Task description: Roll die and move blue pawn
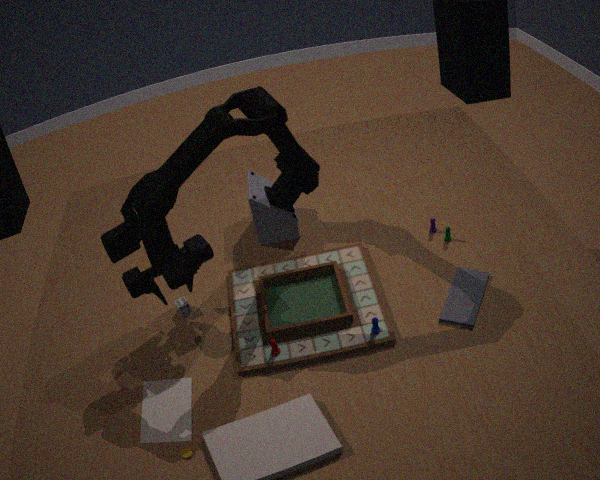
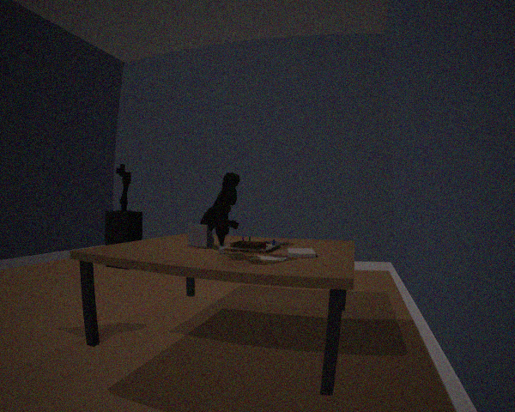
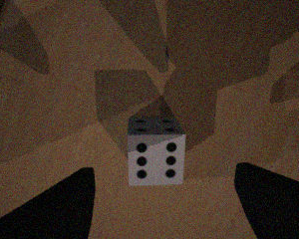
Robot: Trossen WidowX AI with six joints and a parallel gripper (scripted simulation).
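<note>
The white die lies 3 cm below my gripper tip. The rest, counted from my gripper tip: red pawn: 18 cm ahead, 16 cm to the left, 1 cm below; white sheet: 25 cm ahead, 7 cm to the right, 4 cm below; green tray: 8 cm ahead, 24 cm to the left, 3 cm below.
</note>
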